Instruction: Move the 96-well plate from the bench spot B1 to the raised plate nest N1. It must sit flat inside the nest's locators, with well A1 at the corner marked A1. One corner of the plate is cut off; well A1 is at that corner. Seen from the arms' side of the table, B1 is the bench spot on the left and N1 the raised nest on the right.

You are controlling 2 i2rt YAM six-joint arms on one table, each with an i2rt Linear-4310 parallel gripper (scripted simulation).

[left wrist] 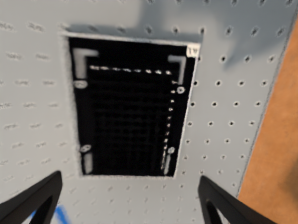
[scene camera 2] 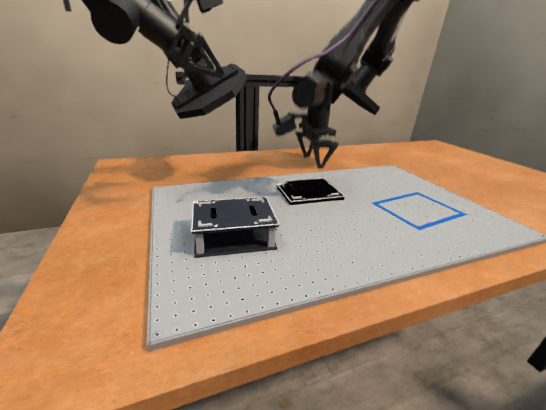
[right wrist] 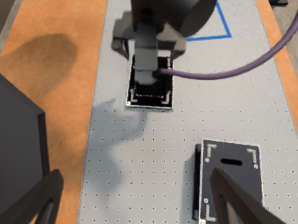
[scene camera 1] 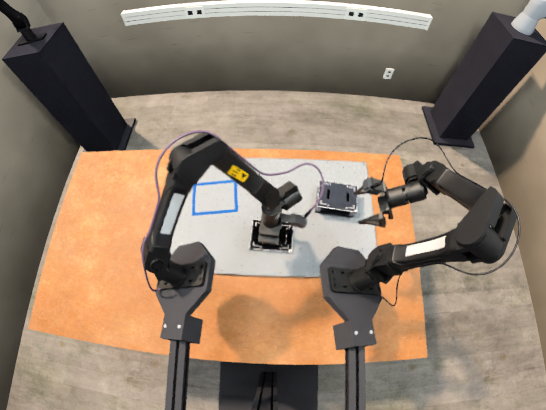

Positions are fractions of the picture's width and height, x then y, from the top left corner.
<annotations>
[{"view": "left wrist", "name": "my left gripper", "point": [0.45,0.80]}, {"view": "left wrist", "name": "black 96-well plate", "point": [0.44,0.52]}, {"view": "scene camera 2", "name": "my left gripper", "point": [0.57,0.39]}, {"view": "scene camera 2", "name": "my right gripper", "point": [0.40,0.18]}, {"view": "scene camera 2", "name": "black 96-well plate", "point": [0.57,0.46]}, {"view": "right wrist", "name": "my left gripper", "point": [0.50,0.26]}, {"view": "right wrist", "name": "my right gripper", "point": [0.46,0.78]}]
</annotations>
